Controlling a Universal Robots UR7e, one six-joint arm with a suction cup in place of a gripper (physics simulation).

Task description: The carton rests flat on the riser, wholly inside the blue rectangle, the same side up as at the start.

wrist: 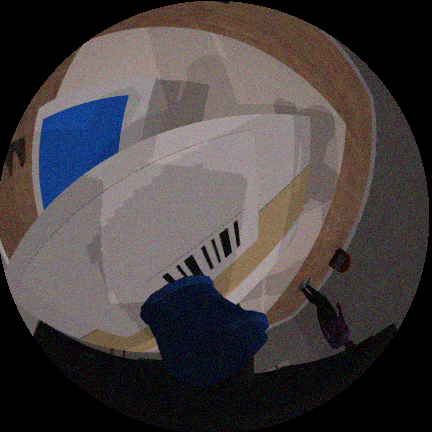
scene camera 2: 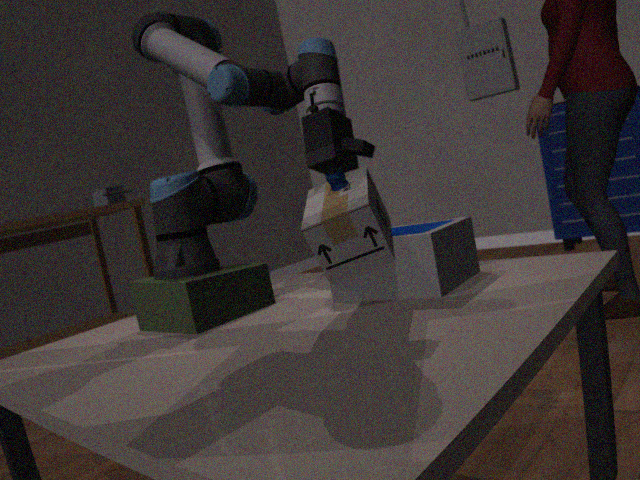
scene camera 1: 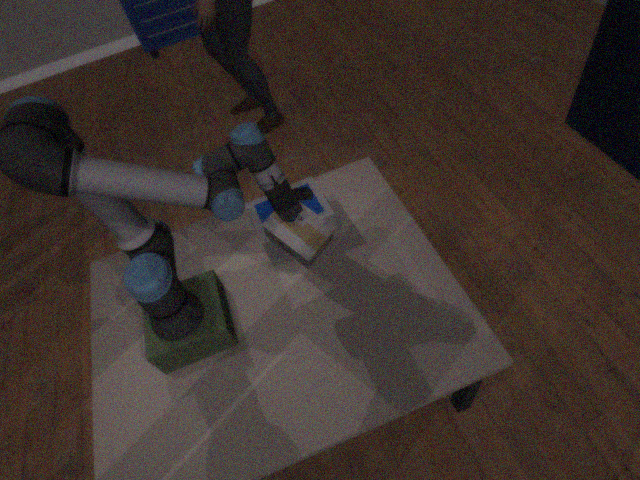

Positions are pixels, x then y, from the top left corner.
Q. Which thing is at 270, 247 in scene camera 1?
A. A riser.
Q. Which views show the riser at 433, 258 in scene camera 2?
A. The wrist view, scene camera 2 and scene camera 1: all of them.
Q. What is the suction cup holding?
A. A carton.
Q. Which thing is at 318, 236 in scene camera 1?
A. A carton.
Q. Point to a carton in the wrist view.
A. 222, 197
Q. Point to a riser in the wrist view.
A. At 77, 130
